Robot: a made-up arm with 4 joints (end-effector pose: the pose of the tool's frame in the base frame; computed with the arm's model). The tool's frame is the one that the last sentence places.
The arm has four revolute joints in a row. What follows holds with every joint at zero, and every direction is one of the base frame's. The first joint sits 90 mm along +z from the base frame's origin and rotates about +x. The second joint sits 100 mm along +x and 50 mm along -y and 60 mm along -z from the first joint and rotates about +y. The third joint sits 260 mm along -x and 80 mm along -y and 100 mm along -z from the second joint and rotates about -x. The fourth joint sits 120 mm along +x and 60 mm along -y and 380 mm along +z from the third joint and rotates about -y. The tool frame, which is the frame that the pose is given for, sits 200 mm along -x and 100 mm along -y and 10 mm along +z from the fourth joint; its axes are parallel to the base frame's.
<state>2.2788 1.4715 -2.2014 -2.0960</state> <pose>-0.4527 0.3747 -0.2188 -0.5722 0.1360 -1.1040</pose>
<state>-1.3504 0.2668 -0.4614 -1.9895</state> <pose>0.1389 0.1498 0.6585 -0.3621 1.9942 -1.0394</pose>
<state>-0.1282 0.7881 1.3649 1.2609</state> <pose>0.0196 0.0457 0.2424 -0.8258 -0.3231 1.2090</pose>
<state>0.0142 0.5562 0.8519 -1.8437</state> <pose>0.2440 0.1890 0.4092 -0.8573 2.2219 -0.6321</pose>
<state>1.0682 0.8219 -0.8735 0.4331</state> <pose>-0.1413 -0.3653 -0.2417 1.7389 0.6448 -0.2901</pose>
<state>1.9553 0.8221 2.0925 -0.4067</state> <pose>-0.2602 -0.1721 0.4041 -0.2745 0.0274 0.6944</pose>
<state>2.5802 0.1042 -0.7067 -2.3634</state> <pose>0.1288 0.4289 -0.3268 -1.0287 0.1680 -2.8445</pose>
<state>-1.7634 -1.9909 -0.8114 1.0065</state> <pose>0.2654 -0.1849 0.5306 0.4491 -1.1586 2.1809</pose>
